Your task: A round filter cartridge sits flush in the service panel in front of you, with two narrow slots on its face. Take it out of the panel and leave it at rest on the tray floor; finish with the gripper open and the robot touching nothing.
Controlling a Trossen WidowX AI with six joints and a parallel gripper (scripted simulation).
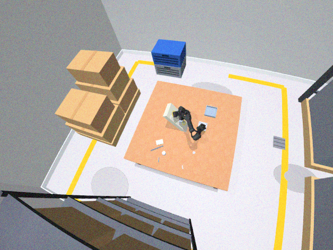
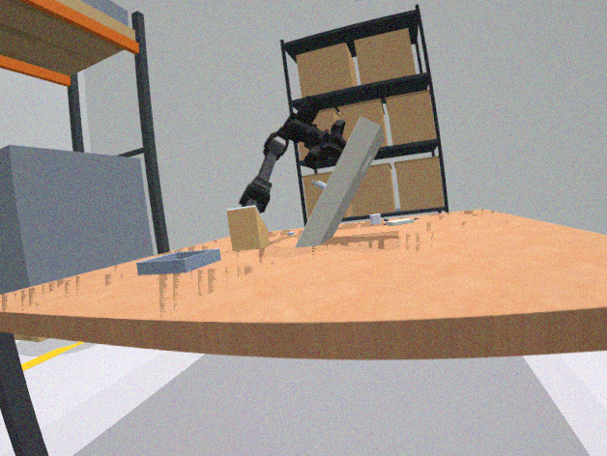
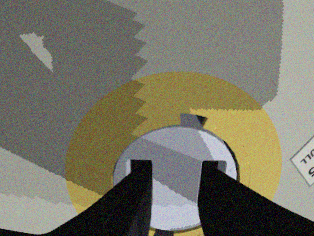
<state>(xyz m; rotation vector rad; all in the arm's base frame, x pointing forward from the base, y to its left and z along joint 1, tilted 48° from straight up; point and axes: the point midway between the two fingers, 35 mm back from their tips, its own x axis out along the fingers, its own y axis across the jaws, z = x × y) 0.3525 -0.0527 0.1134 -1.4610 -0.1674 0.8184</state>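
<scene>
Now: gripper tip 10 mm short of the round filter cartridge and 10 mm above it. Round my gripper tip: white card: 60 mm ahead, 330 mm to the left, 240 mm below; shallow grey-blue tray: 380 mm behind, 340 mm to the right, 230 mm below; service panel: 40 mm behind, 10 mm to the right, 80 mm below.
</scene>
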